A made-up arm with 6 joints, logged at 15 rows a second.
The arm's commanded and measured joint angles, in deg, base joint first. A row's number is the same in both.
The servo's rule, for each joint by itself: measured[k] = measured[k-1] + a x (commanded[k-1-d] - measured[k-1]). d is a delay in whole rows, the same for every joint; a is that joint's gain. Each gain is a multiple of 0.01, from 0.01 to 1. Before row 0 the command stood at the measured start. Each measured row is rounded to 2 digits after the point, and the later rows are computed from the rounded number. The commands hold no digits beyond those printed.
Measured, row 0:
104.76 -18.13 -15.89 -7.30 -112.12 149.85
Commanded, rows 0 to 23:
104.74 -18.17 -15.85 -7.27 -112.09 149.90
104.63 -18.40 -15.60 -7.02 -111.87 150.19
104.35 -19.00 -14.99 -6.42 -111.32 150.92
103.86 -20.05 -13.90 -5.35 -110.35 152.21
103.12 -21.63 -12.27 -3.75 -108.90 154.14
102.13 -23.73 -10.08 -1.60 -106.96 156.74
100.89 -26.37 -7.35 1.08 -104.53 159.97
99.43 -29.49 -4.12 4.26 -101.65 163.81
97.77 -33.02 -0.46 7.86 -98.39 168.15
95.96 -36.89 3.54 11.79 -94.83 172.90
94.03 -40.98 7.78 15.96 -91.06 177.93
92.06 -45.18 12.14 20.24 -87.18 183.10
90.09 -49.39 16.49 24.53 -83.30 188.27
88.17 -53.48 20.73 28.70 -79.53 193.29
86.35 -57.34 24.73 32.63 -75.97 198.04
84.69 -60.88 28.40 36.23 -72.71 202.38
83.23 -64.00 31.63 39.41 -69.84 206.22
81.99 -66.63 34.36 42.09 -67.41 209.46
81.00 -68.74 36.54 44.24 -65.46 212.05
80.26 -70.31 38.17 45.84 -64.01 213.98
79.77 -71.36 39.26 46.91 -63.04 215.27
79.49 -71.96 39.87 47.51 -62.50 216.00
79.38 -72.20 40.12 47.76 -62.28 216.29
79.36 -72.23 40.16 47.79 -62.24 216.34
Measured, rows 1 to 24:
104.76 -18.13 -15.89 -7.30 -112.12 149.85
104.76 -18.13 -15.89 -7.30 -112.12 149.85
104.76 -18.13 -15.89 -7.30 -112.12 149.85
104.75 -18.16 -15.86 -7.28 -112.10 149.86
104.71 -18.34 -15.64 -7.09 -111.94 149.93
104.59 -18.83 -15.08 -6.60 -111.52 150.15
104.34 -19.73 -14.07 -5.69 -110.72 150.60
103.93 -21.14 -12.52 -4.27 -109.48 151.38
103.32 -23.06 -10.42 -2.32 -107.77 152.56
102.49 -25.51 -7.78 0.16 -105.57 154.19
101.45 -28.46 -4.63 3.15 -102.90 156.31
100.20 -31.83 -1.04 6.59 -99.83 158.91
98.76 -35.57 2.90 10.39 -96.43 161.99
97.15 -39.57 7.10 14.46 -92.78 165.50
95.42 -43.72 11.43 18.68 -88.97 169.37
93.61 -47.92 15.78 22.95 -85.11 173.53
91.76 -52.03 20.04 27.15 -81.32 177.88
89.92 -55.96 24.07 31.15 -77.68 182.32
88.14 -59.60 27.79 34.86 -74.30 186.73
86.47 -62.86 31.09 38.18 -71.27 191.02
84.95 -65.65 33.90 41.03 -68.65 195.08
83.61 -67.94 36.17 43.37 -66.48 198.81
82.47 -69.69 37.89 45.17 -64.80 202.15
81.55 -70.93 39.07 46.44 -63.60 205.04
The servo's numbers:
d 3
a 0.34 0.74 0.86 0.73 0.68 0.22

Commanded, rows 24 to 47:
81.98 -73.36 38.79 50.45 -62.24 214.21
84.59 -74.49 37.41 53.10 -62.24 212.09
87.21 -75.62 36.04 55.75 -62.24 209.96
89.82 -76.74 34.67 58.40 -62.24 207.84
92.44 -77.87 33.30 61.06 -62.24 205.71
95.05 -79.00 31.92 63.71 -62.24 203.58
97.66 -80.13 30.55 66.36 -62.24 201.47
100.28 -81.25 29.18 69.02 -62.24 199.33
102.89 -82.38 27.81 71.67 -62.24 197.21
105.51 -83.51 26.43 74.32 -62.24 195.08
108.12 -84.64 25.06 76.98 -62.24 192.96
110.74 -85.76 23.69 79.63 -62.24 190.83
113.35 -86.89 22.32 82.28 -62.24 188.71
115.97 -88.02 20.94 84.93 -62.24 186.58
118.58 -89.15 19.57 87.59 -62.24 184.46
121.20 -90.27 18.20 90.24 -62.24 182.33
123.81 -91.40 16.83 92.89 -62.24 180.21
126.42 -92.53 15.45 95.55 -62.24 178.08
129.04 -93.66 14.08 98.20 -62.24 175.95
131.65 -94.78 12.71 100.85 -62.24 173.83
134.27 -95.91 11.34 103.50 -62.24 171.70
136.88 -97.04 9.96 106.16 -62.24 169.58
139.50 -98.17 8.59 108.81 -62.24 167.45
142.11 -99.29 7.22 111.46 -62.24 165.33
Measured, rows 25 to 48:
80.85 -71.69 39.76 47.22 -62.85 207.45
80.35 -72.07 40.07 47.61 -62.46 209.39
80.01 -72.19 40.15 47.74 -62.31 210.92
80.68 -73.06 38.98 49.72 -62.26 211.64
82.01 -74.12 37.63 52.19 -62.25 211.74
83.78 -75.23 36.26 54.79 -62.24 211.35
85.83 -76.35 34.89 57.43 -62.24 210.58
88.08 -77.47 33.52 60.08 -62.24 209.51
90.45 -78.60 32.14 62.73 -62.24 208.21
92.90 -79.73 30.77 65.38 -62.24 206.73
95.41 -80.85 29.40 68.04 -62.24 205.10
97.95 -81.98 28.03 70.69 -62.24 203.36
100.52 -83.11 26.65 73.34 -62.24 201.54
103.10 -84.24 25.28 76.00 -62.24 199.65
105.70 -85.36 23.91 78.65 -62.24 197.71
108.30 -86.49 22.54 81.30 -62.24 195.73
110.91 -87.62 21.16 83.95 -62.24 193.72
113.52 -88.75 19.79 86.61 -62.24 191.68
116.13 -89.87 18.42 89.26 -62.24 189.62
118.74 -91.00 17.05 91.91 -62.24 187.55
121.35 -92.13 15.67 94.57 -62.24 185.47
123.96 -93.26 14.30 97.22 -62.24 183.38
126.57 -94.38 12.93 99.87 -62.24 181.28
129.19 -95.51 11.56 102.52 -62.24 179.17

